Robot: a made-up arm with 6 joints.
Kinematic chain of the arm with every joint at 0, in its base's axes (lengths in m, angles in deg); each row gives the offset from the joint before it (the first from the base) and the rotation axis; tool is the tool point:
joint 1: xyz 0 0 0.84 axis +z
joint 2: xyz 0.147 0 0 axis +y
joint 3: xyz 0 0 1.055 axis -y
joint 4: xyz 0 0 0.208 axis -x
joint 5: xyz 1.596 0 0 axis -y
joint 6: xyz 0.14 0 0 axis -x
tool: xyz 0 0 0
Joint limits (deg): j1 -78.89..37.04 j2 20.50..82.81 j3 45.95..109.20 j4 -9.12..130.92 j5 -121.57..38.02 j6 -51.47..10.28
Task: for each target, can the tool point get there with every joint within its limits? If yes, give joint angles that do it. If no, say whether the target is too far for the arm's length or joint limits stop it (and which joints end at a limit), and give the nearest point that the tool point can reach.
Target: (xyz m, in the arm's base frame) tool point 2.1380 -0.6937 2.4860
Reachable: yes | joints -14.41 47.71 75.80 89.29 -87.67 -33.38
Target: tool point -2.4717 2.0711 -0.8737
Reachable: no: too far | nearest point 1.9571 1.5007 0.1308 | short by 4.577 m
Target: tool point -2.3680 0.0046 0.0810
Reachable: no: joint limits stop it (at a limit: joint 1, joint 2, joint 3, joint 5) | nearest point 0.3897 -2.4624 0.1644 | short by 3.701 m
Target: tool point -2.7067 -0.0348 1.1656
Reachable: no: joint limits stop it (at a limit: joint 1, joint 2, joint 3, joint 5) | nearest point -0.0527 -0.3258 3.3560 | short by 3.453 m
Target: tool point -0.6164 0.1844 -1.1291
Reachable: no: joint limits stop it (at a limit: joint 1, joint 2, joint 3) | nearest point 0.4517 -2.4284 0.1243 | short by 3.088 m
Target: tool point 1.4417 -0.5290 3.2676
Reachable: yes | joints -19.45 33.29 89.26 53.58 -9.56 -3.34
